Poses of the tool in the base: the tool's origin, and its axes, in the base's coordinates. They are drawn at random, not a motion.
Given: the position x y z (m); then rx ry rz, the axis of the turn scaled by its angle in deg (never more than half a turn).
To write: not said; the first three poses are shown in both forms.
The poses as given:
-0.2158, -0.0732, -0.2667, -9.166, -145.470, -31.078
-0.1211, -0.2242, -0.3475, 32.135, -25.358, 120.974
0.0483, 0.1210, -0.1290, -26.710, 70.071, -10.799
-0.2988, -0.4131, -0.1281, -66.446, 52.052, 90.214
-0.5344, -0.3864, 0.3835, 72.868, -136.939, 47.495
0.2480, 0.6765, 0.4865, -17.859, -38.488, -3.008
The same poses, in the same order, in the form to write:
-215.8, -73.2, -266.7, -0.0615, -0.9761, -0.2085, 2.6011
-121.1, -224.2, -347.5, 0.2516, -0.1986, 0.9472, 2.2290
48.3, 121.0, -129.0, -0.3525, 0.9249, -0.1425, 1.3223
-298.8, -413.1, -128.1, -0.5378, 0.4213, 0.7302, 2.1562
-534.4, -386.4, 383.5, 0.4492, -0.8441, 0.2928, 2.8314
248.0, 676.5, 486.5, -0.4199, -0.9048, -0.0707, 0.7424

